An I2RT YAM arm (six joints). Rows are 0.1 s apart.
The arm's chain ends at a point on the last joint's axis. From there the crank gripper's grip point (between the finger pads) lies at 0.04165 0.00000 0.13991 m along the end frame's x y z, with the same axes.
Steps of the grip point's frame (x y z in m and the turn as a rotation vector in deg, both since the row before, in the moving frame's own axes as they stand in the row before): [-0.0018, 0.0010, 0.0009, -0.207, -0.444, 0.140]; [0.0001, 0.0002, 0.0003, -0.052, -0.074, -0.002]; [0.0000, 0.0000, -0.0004, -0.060, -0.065, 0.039]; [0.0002, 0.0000, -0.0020, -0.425, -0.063, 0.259]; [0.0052, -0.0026, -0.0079, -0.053, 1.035, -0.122]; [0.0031, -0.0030, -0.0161, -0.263, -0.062, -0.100]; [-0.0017, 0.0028, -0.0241, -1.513, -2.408, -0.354]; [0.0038, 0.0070, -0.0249, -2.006, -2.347, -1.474]
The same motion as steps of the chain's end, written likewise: [-0.0007, 0.0004, 0.0006, -0.207, -0.444, 0.140]; [0.0003, 0.0001, 0.0002, -0.052, -0.074, -0.002]; [0.0002, -0.0002, -0.0004, -0.060, -0.065, 0.039]; [0.0004, -0.0012, -0.0020, -0.425, -0.063, 0.259]; [0.0027, -0.0026, -0.0071, -0.053, 1.035, -0.122]; [0.0033, -0.0036, -0.0161, -0.263, -0.062, -0.100]; [0.0042, -0.0007, -0.0257, -1.513, -2.408, -0.354]; [0.0095, 0.0031, -0.0264, -2.006, -2.347, -1.474]
